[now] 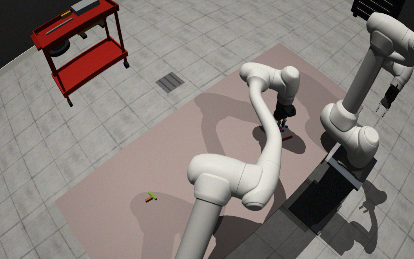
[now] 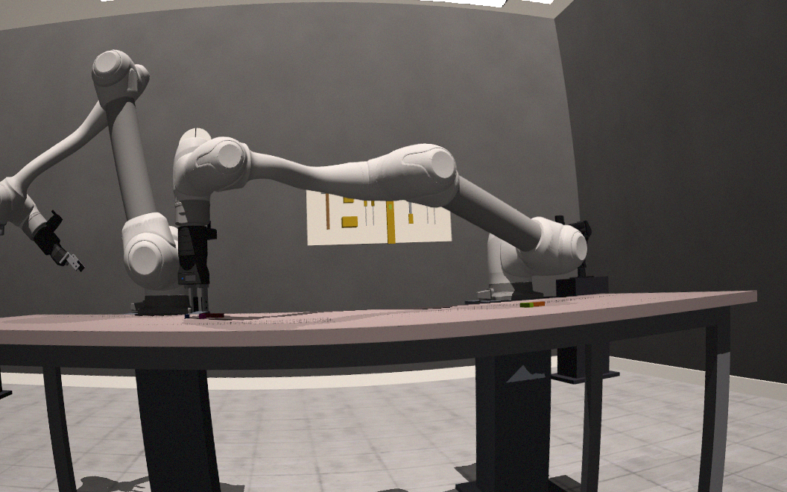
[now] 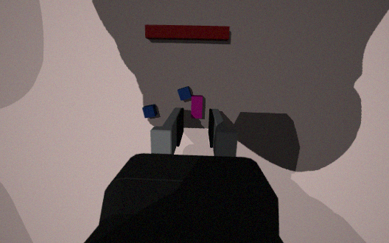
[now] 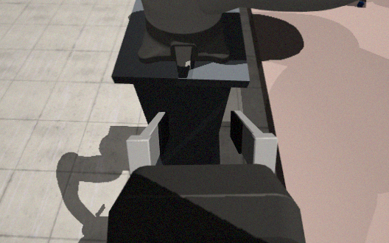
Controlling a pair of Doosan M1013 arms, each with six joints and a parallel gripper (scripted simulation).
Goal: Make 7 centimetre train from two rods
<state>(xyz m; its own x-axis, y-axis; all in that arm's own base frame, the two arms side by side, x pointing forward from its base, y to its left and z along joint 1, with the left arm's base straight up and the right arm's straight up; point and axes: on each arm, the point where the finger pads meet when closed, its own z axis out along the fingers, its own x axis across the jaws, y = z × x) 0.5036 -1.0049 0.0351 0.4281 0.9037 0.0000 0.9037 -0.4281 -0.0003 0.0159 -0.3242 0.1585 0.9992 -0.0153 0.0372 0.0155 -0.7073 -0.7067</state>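
Now: the magenta rod 30 mm below my left hand and 10 mm behind it. From my left hand the other things lie so: red rod 70 mm behind, 30 mm below, 20 mm to the left; orange rod 770 mm to the left, 190 mm ahead, 30 mm below; lime rod 740 mm to the left, 200 mm ahead, 30 mm below.
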